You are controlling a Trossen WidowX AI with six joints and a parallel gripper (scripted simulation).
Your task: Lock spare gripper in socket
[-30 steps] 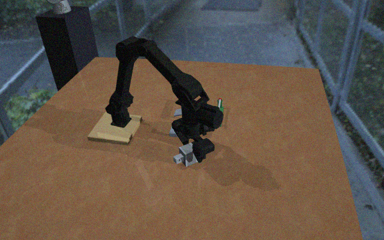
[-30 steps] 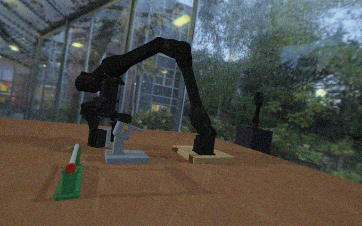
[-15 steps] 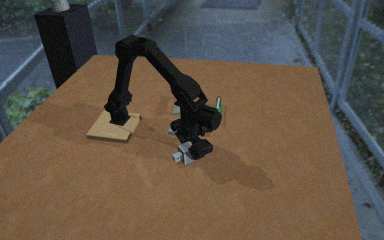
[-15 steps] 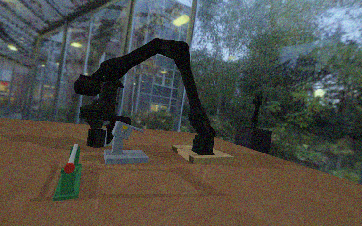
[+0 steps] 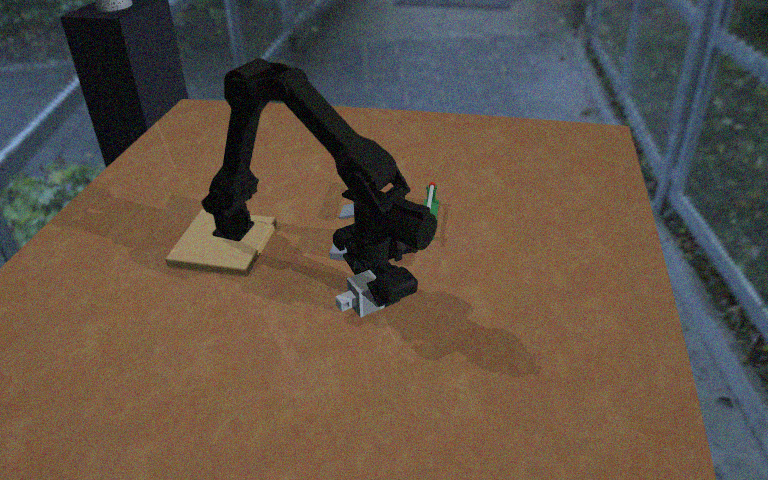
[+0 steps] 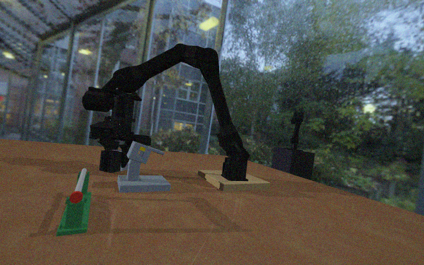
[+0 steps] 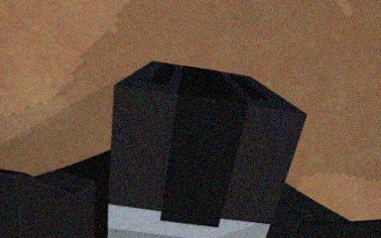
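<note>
Now: the socket 14 cm to the left of my gripper tip, 7 cm behind it and 4 cm above it. Round my gripper tip: spare gripper 2 cm above, 1 cm to the right, 1 cm behind; then green cradle 28 cm to the left, 2 cm ahead, 1 cm above.
</note>
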